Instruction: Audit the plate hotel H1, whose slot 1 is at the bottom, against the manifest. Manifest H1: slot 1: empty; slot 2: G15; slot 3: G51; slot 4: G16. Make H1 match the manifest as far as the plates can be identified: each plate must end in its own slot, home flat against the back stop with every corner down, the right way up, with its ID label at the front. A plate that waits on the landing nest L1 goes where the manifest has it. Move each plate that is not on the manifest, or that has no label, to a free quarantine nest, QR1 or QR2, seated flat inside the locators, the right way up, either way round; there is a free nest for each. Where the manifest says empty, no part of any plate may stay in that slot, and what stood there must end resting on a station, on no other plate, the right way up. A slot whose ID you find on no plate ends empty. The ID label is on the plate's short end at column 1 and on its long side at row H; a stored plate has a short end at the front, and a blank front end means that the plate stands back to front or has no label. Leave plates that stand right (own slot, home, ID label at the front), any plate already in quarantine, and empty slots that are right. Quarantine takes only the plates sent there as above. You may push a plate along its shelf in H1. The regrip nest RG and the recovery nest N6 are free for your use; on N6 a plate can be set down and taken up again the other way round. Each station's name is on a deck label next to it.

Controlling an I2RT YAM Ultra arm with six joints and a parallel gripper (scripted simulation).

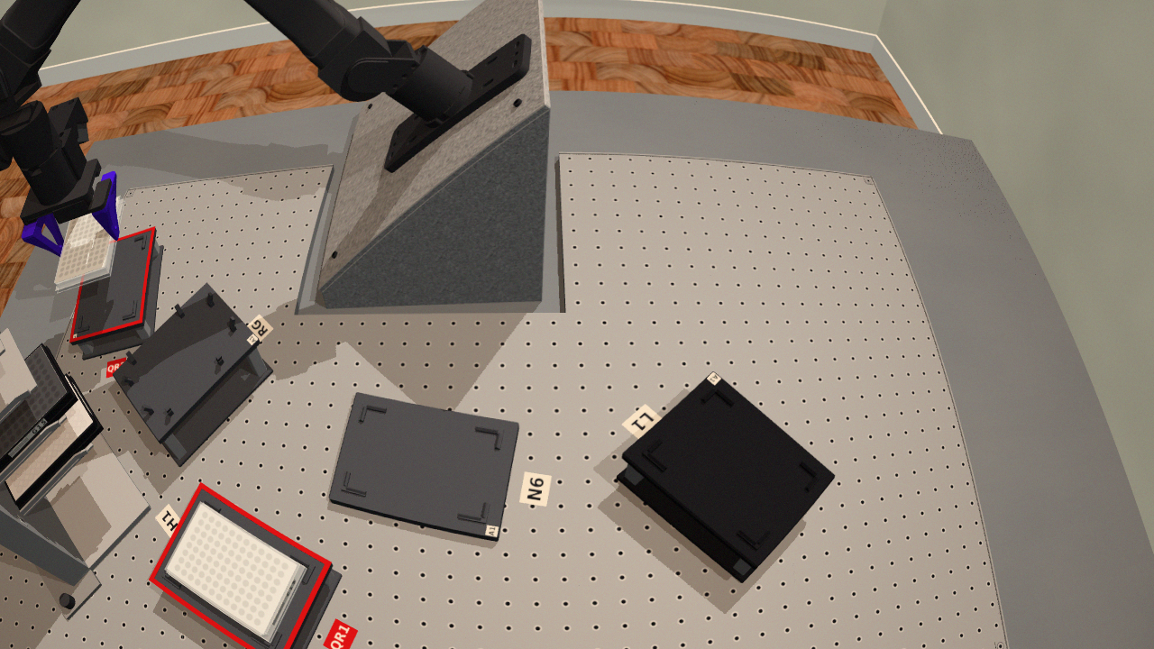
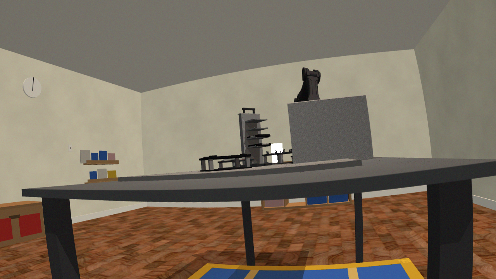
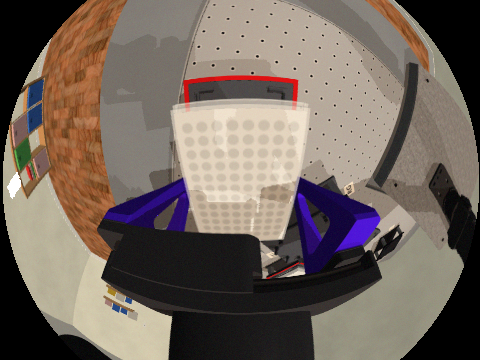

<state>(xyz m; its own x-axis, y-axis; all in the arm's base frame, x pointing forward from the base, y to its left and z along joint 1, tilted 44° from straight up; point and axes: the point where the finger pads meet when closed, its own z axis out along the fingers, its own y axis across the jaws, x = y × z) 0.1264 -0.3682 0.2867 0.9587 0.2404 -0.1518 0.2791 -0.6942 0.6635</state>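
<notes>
Now: the quarantine nest QR2 8 cm below my hand. Round my hand: plate hotel H1 (33 cm ahead, 4 cm above, 1 cm to the left); then regrip nest RG (17 cm to the left, 12 cm ahead, 6 cm below); then quarantine nest QR1 (33 cm ahead, 28 cm to the left, 8 cm below).
</notes>
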